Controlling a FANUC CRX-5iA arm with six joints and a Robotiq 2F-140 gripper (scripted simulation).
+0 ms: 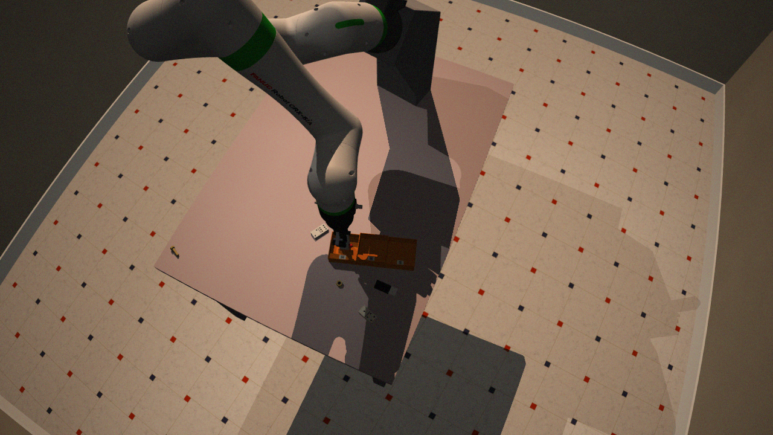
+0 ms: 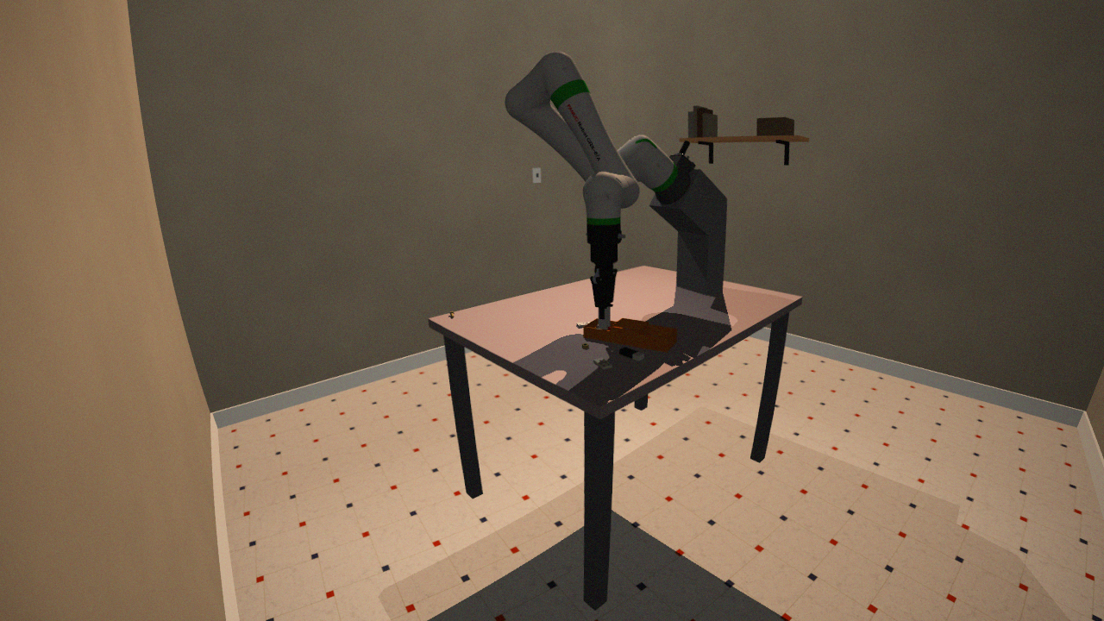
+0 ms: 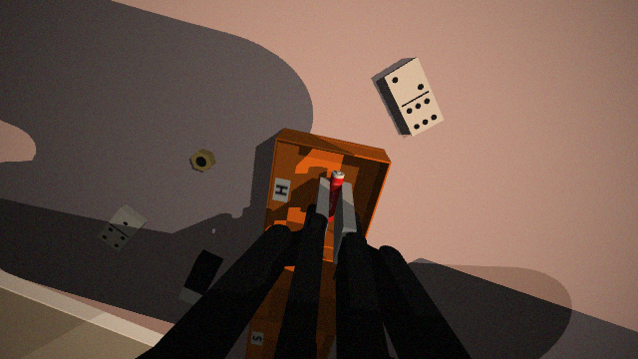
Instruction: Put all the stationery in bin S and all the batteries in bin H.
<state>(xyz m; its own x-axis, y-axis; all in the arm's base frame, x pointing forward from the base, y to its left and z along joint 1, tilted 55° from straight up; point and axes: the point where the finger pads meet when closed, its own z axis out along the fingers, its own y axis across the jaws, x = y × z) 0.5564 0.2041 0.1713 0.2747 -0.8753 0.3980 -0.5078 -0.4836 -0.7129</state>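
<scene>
Now: the black block 30 mm ahead of my hand, 180 mm to the left of it and 40 mm below it. Also, from my hand: grey domino (130 mm ahead, 180 mm to the left, 40 mm below); then ring-like part (100 mm ahead, 50 mm to the left, 50 mm below); then red battery (30 mm below).
</scene>
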